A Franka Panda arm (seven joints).
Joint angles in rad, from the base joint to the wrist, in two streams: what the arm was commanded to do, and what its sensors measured. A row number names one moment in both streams.
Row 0, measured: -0.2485, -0.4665, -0.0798, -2.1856, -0.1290, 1.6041, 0.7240
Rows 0 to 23, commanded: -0.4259, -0.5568, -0.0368, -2.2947, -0.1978, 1.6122, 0.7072; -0.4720, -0.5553, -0.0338, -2.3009, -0.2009, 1.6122, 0.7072; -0.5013, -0.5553, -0.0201, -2.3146, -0.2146, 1.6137, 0.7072; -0.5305, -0.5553, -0.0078, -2.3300, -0.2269, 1.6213, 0.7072; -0.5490, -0.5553, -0.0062, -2.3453, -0.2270, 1.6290, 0.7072; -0.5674, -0.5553, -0.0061, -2.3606, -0.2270, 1.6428, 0.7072; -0.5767, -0.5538, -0.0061, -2.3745, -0.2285, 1.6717, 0.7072; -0.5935, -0.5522, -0.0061, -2.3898, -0.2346, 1.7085, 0.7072; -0.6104, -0.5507, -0.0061, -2.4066, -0.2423, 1.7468, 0.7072; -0.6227, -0.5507, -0.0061, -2.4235, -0.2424, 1.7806, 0.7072; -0.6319, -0.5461, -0.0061, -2.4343, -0.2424, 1.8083, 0.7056; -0.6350, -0.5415, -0.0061, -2.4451, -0.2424, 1.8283, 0.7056; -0.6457, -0.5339, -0.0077, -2.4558, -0.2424, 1.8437, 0.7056; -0.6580, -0.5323, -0.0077, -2.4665, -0.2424, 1.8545, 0.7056; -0.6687, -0.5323, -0.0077, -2.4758, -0.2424, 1.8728, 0.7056; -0.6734, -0.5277, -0.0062, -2.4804, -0.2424, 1.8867, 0.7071; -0.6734, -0.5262, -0.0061, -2.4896, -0.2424, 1.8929, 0.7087; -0.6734, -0.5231, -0.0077, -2.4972, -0.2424, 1.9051, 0.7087; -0.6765, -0.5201, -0.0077, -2.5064, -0.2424, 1.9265, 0.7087; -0.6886, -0.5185, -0.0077, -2.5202, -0.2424, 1.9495, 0.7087; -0.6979, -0.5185, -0.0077, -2.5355, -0.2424, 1.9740, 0.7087; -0.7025, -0.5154, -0.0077, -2.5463, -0.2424, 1.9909, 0.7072; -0.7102, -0.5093, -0.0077, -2.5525, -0.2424, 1.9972, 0.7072; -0.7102, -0.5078, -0.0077, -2.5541, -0.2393, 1.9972, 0.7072
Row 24, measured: -0.6786, -0.5109, -0.0283, -2.5277, -0.2254, 1.9599, 0.7093
